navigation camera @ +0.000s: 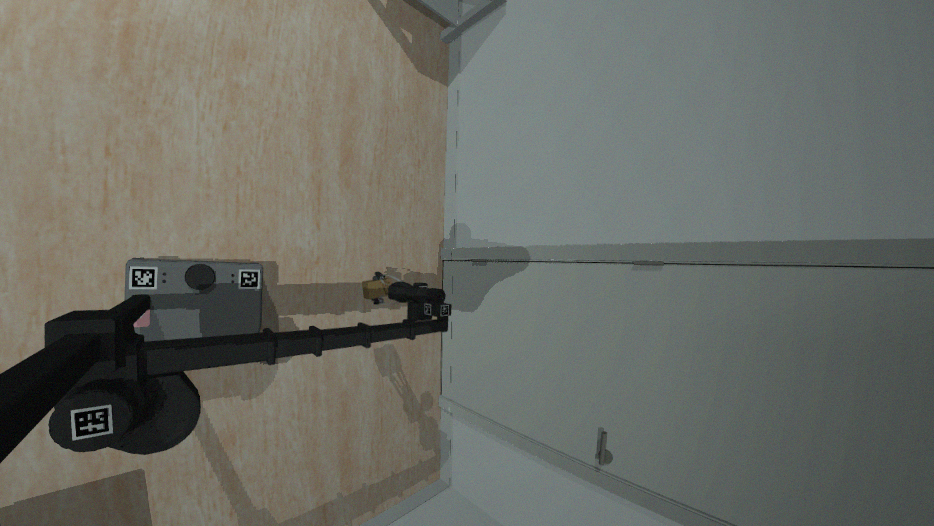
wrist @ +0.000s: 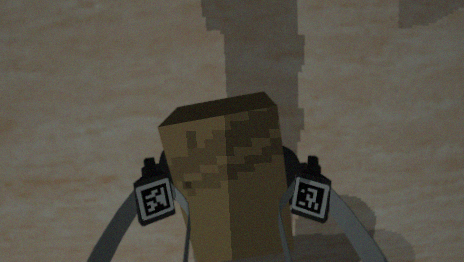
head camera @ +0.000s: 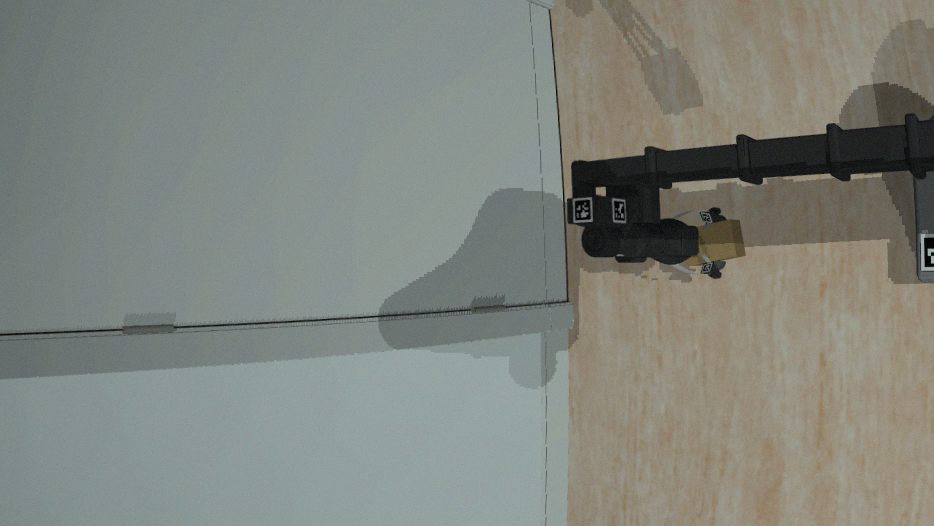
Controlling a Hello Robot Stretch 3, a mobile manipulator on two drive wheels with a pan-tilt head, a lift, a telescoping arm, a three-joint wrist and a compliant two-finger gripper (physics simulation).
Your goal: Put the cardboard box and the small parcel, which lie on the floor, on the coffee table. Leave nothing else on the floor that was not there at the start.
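Places are measured from the robot's base along level axes (x up, y right, z ahead), in centimetres.
Where they show: gripper, fingertip midpoint: (navigation camera: 374,287) (wrist: 231,162) (head camera: 720,243); robot's base, link origin: (navigation camera: 200,275).
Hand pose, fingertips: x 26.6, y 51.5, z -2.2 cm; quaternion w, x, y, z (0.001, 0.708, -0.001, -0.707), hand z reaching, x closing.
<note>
Each offset is from my fingertips to the centre of the thing. "pt": to the spot under its first point.
A small tan box {dx +2.3, dy +0.0, dz +0.0 cm} (head camera: 732,237) (navigation camera: 370,289) (wrist: 210,150) is between the two fingertips of my gripper (head camera: 715,241) (navigation camera: 377,289) (wrist: 231,162). The fingers press on its two opposite sides, so the gripper is shut on it. Its far end sticks out past the fingertips, and its near end is cut off by the lower edge of the wrist view. It appears held above the wooden floor. I cannot tell whether it is the cardboard box or the small parcel; no second parcel can be made out. The coffee table does not show in these views.
My arm (head camera: 699,156) (navigation camera: 339,335) is stretched out, with its outer end close beside the pale wall and door (head camera: 294,163) (navigation camera: 653,326). A door handle {pt dx +65.5, dy +51.4, dz -52.0 cm} (navigation camera: 601,446) shows at lower right. My base (navigation camera: 228,310) stands at the arm's other end. A grey angled frame {pt dx -3.3, dy +48.0, dz +140.3 cm} (navigation camera: 473,22) stands against the wall.
</note>
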